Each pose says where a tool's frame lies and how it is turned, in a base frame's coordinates. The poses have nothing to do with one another.
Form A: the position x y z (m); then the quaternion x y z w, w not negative.
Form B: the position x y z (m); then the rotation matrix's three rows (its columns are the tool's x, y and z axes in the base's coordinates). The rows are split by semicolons. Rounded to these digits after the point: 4 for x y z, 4 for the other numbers.
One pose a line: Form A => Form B
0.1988, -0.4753, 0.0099, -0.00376, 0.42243, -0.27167, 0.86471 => 0.1988, -0.4753, 0.0099; 0.4955, 0.4667, 0.7326; -0.4730, 0.8524, -0.2230; -0.7285, -0.2360, 0.6431
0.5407, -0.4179, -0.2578, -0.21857, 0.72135, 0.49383, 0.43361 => 0.5407, -0.4179, -0.2578; -0.5284, -0.7436, 0.4097; 0.1129, 0.4167, 0.9020; -0.8414, 0.5229, -0.1362
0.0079, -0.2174, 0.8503, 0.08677, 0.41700, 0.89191, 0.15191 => 0.0079, -0.2174, 0.8503; -0.9388, -0.1986, 0.2815; 0.3433, -0.6061, 0.7175; 0.0281, 0.7702, 0.6372
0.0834, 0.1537, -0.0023, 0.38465, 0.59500, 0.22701, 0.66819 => 0.0834, 0.1537, -0.0023; 0.1889, 0.1544, 0.9698; 0.7611, 0.6010, -0.2439; -0.6205, 0.7842, -0.0040
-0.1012, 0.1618, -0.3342, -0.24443, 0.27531, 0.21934, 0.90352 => -0.1012, 0.1618, -0.3342; 0.7522, -0.5309, 0.3903; 0.2618, 0.7843, 0.5625; -0.6047, -0.3209, 0.7289
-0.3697, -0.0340, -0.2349, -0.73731, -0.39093, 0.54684, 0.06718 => -0.3697, -0.0340, -0.2349; 0.0963, 0.5030, -0.8589; 0.6499, -0.6853, -0.3285; -0.7539, -0.5266, -0.3929
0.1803, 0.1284, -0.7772, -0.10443, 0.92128, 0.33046, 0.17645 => 0.1803, 0.1284, -0.7772; -0.9159, -0.3090, 0.2561; -0.0758, 0.7598, 0.6457; -0.3941, 0.5720, -0.7193
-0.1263, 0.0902, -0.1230, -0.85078, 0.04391, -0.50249, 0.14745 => -0.1263, 0.0902, -0.1230; 0.4911, 0.0735, 0.8680; -0.2229, -0.9527, 0.2068; 0.8421, -0.2950, -0.4515
